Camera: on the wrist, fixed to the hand. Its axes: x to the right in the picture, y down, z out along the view.
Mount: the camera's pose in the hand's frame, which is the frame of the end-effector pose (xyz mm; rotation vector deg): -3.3 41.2 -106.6 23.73 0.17 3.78
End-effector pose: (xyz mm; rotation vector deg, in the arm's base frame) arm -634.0 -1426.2 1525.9 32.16 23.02 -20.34
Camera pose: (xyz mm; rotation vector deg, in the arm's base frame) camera -647.8 -1331.7 1463.0 55.98 17.88 -21.55
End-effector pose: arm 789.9 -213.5 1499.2 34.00 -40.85 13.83
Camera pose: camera 828.7 -117.7 1450.4 55.21 -39.20 26.19
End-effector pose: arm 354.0 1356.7 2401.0 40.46 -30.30 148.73
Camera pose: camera 295.6 1368.9 2303.5 47.12 -0.36 160.32
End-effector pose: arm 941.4 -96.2 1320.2 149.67 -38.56 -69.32
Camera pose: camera 1007.1 -133.2 1406.1 -149.85 57.37 59.69
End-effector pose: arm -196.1 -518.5 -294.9 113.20 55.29 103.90
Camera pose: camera -287.1 -574.6 -254.2 -126.32 -77.28 -98.22
